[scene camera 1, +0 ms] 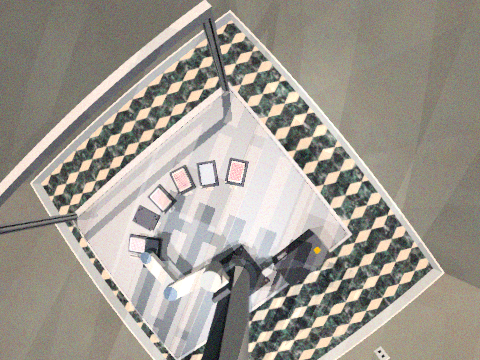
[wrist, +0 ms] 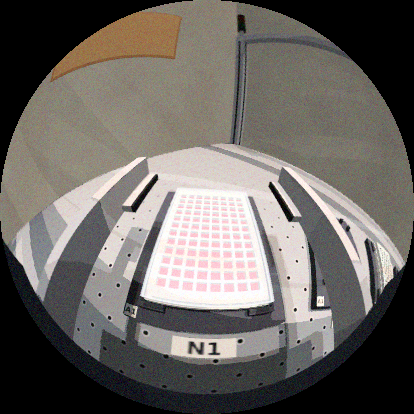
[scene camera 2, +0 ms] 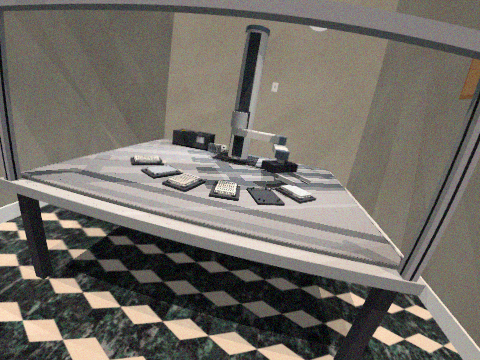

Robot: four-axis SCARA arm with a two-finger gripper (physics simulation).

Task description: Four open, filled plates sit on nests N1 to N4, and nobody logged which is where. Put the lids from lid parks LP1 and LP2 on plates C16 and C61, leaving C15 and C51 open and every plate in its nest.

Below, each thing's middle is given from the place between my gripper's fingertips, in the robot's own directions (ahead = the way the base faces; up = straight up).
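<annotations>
The nest N1 (wrist: 197,320) is 2 cm to the right of my hand, 2 cm behind it and 7 cm below it. I also see the lid park LP2 (wrist: 318,288), which is 16 cm to the right of my hand, 9 cm ahead of it and 7 cm below it. As for the dark box (scene camera 1: 300,260), it is 81 cm to the right of my hand, 70 cm behind it and 1 cm below it.
</annotations>
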